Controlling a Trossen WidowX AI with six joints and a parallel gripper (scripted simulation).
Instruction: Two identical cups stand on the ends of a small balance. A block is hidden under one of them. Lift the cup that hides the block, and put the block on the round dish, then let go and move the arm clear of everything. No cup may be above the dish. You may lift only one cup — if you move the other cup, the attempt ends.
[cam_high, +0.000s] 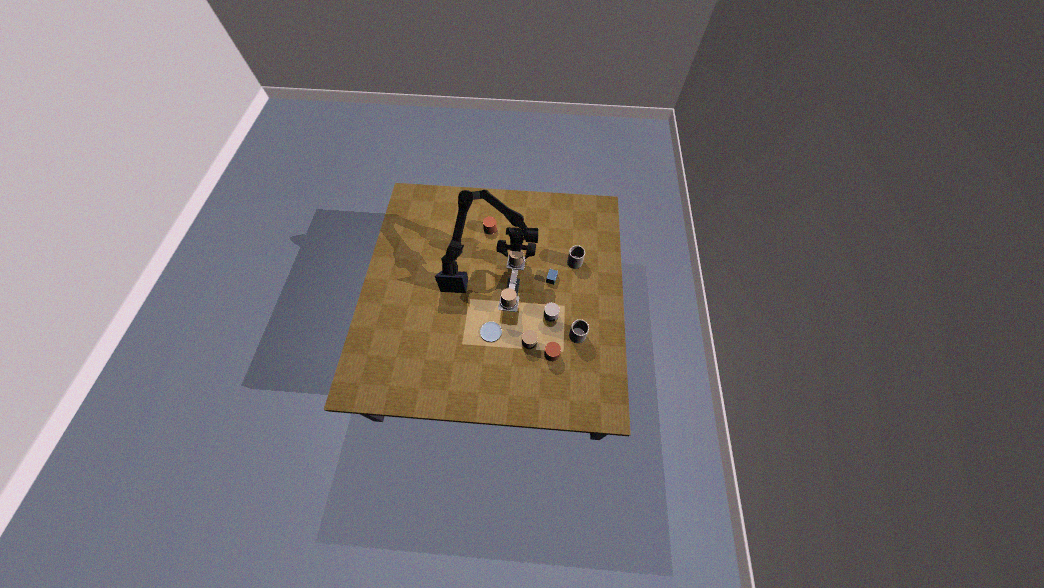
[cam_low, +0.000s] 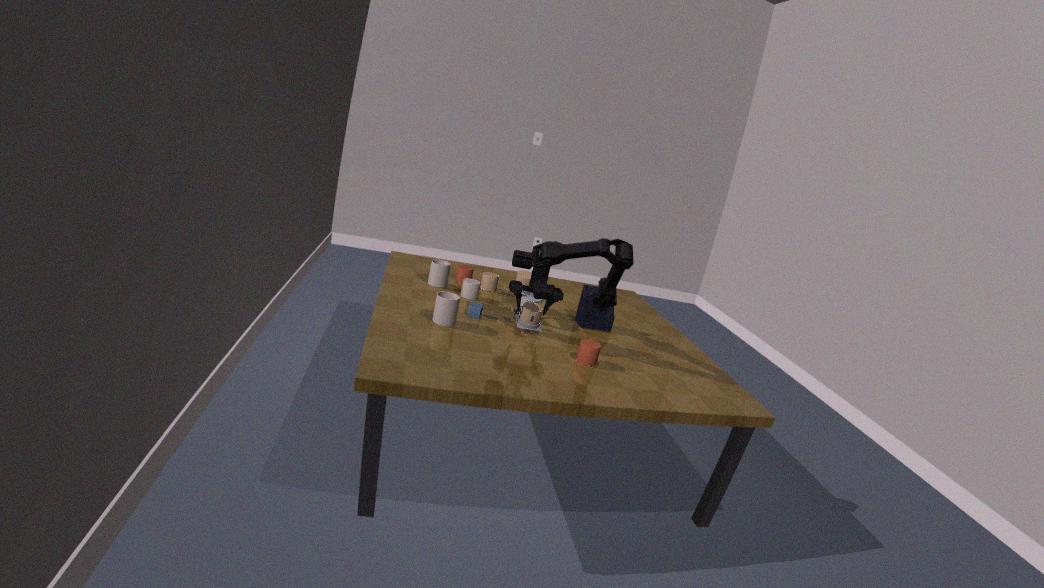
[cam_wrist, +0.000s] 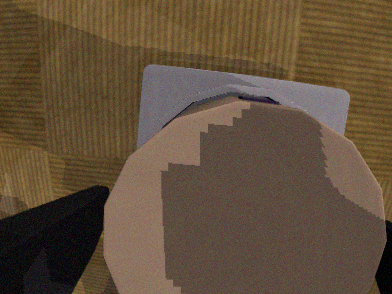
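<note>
Now: the grey block 2 cm below my gripper tip. The rest, counted from my gripper tip: blue block: 19 cm ahead, 6 cm to the right, 5 cm below; then tan cup: 2 cm to the left; then small balance: 1 cm ahead, 14 cm to the right, 3 cm below.
</note>
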